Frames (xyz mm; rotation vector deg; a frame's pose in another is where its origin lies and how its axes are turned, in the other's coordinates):
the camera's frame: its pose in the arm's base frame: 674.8 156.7 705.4 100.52 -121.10 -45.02
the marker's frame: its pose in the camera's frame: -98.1 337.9 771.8 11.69 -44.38 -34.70
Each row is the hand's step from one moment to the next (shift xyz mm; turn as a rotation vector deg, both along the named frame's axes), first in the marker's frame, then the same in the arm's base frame.
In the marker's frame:
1: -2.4 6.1 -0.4 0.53 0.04 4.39
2: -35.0 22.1 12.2 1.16 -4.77 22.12
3: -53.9 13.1 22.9 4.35 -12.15 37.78
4: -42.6 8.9 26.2 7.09 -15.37 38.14
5: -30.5 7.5 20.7 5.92 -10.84 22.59
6: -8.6 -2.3 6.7 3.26 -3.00 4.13
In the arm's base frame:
1: -5.9 -0.7 2.9 -1.16 3.47 -2.48
2: -25.5 21.4 27.4 -1.10 19.40 -11.66
3: -20.2 41.5 38.3 2.05 32.99 -22.39
4: -16.7 40.1 26.4 5.15 32.80 -25.28
5: -13.5 30.1 18.1 4.78 19.04 -16.66
6: 0.2 10.3 4.3 1.92 2.71 -5.07

